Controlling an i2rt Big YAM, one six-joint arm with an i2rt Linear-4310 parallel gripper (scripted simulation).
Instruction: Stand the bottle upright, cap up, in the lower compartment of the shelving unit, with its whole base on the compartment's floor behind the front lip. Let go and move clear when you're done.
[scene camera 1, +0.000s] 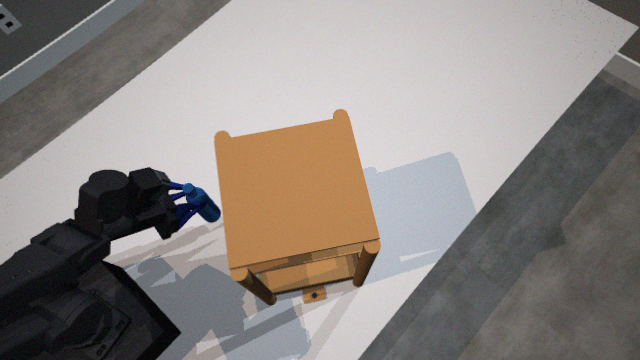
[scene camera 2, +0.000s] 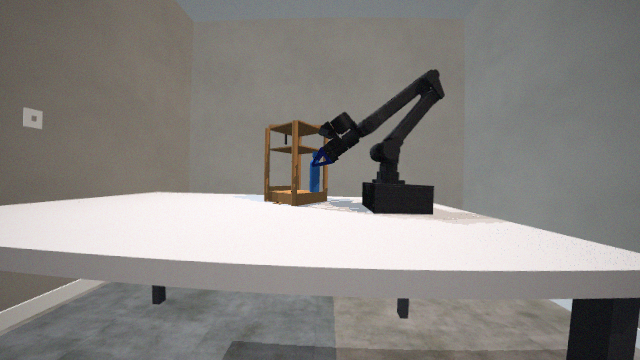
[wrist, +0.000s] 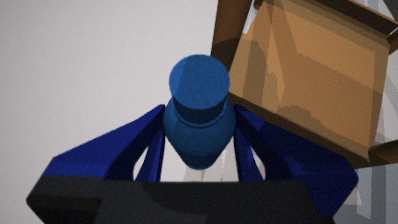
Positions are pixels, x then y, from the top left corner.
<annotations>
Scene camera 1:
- my gripper: 200, 196
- bottle: 210, 213
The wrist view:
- my gripper: 199, 113
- bottle: 199, 121
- wooden shelving unit: 319, 76
</annotations>
